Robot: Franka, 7 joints.
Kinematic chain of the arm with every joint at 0, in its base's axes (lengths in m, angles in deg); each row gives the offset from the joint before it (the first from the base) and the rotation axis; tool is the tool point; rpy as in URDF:
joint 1: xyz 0 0 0.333 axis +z
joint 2: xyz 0 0 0 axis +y
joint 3: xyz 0 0 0.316 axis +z
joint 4: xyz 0.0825 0 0 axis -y
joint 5: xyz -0.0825 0 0.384 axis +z
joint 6: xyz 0 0 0 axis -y
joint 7: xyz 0.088 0 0 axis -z
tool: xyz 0 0 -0.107 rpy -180 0 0
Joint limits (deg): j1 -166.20..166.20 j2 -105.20..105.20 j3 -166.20..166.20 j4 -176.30..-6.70 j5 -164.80..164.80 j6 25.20..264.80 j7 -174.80..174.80
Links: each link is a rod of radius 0.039 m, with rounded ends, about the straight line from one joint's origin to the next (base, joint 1, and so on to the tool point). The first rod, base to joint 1, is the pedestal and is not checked.
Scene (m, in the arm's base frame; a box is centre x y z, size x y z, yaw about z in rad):
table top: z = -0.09
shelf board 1: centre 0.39 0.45 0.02 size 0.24 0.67 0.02 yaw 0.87
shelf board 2: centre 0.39 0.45 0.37 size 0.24 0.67 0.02 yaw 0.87
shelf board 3: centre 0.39 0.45 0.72 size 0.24 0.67 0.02 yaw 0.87
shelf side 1: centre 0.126 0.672 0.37 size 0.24 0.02 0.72 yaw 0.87
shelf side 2: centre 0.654 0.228 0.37 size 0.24 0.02 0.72 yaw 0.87
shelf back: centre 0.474 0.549 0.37 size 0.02 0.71 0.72 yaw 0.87
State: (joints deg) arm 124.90 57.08 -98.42 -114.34 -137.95 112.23 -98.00
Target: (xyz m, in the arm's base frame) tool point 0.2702 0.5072 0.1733
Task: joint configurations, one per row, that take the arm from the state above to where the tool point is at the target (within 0.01 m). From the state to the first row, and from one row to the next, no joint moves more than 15 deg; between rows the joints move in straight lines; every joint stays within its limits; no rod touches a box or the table.
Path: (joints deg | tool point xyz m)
1: 134.38 66.79 -104.80 -129.25 -134.18 108.54 -98.00 | 0.3616 0.3790 0.5505
2: 143.85 76.50 -111.19 -144.16 -130.40 104.86 -98.00 | 0.3019 0.3091 0.5567
3: 153.33 86.20 -117.57 -159.08 -126.63 101.17 -98.00 | 0.2366 0.2255 0.5664
4: 156.55 77.33 -104.77 -159.90 -128.32 104.21 -98.00 | 0.2636 0.2663 0.4651
5: 159.76 68.46 -91.96 -160.73 -130.00 107.24 -98.00 | 0.2503 0.3013 0.3578
6: 162.98 59.59 -79.16 -161.55 -131.69 110.28 -98.00 | 0.1990 0.3235 0.2569
7: 166.20 50.72 -66.35 -162.38 -133.38 113.32 -98.00 | 0.1175 0.3261 0.1733
8: 154.30 56.83 -65.58 -149.21 -135.52 115.27 -98.00 | 0.1556 0.3992 0.1772
9: 142.40 62.94 -64.80 -136.04 -137.66 117.23 -98.00 | 0.2077 0.4606 0.1786
10: 130.50 69.04 -64.02 -122.88 -139.80 119.19 -98.00 | 0.2702 0.5072 0.1733

